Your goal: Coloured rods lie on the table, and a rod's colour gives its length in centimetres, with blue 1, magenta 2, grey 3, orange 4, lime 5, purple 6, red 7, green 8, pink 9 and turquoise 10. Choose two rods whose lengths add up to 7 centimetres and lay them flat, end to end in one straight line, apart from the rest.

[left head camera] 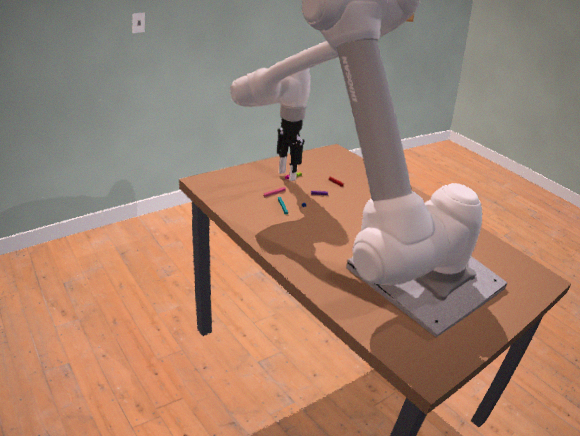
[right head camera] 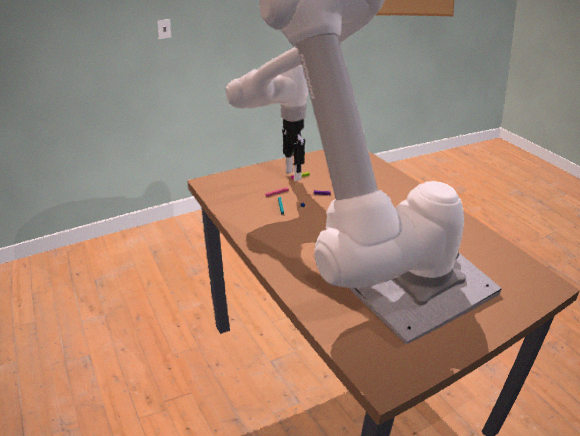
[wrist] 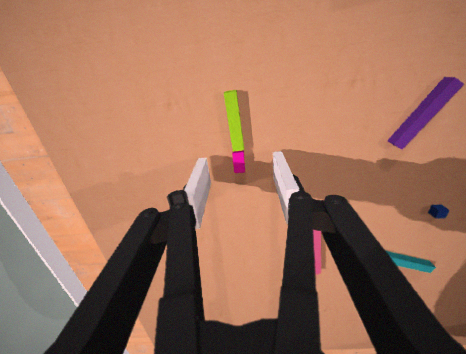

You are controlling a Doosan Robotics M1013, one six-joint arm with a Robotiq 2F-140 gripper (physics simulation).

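Note:
The lime rod and the short magenta rod lie flat, end to end and very nearly in one line, with no gap visible in the wrist view. My gripper is partly open and empty, pointing down, with its fingertips on either side of the magenta rod's near end and apart from it. The pink rod lies separately, partly hidden by a finger in the wrist view.
A purple rod, turquoise rod, blue rod and red rod lie apart from the lime-magenta pair. The table's edge runs along the wrist view's left.

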